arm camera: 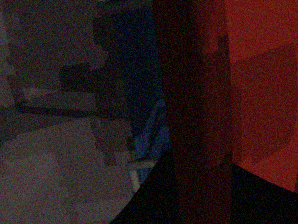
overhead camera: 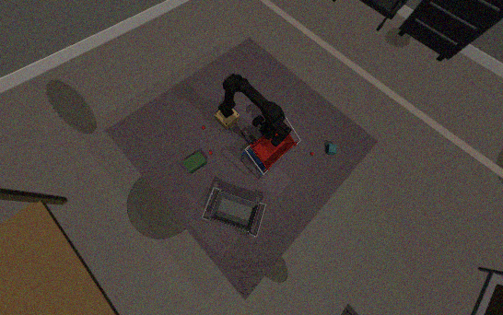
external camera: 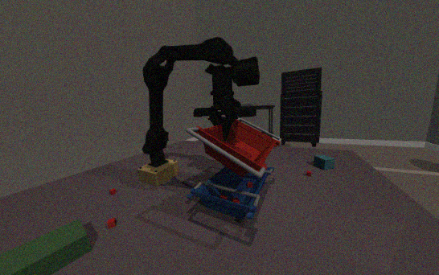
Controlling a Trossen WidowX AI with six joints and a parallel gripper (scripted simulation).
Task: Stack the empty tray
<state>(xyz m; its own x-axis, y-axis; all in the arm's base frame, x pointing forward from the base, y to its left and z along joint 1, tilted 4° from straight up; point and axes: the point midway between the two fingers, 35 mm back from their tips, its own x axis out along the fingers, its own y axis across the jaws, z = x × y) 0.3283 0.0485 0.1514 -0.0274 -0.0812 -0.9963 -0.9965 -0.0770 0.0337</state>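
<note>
Right now the red tray is 7 cm ahead of my gripper tip and 1 cm to the left of it. Also, from my gripper tip: teal block: 37 cm to the left, 29 cm ahead, 16 cm below; green block: 39 cm to the right, 17 cm behind, 16 cm below.
</note>
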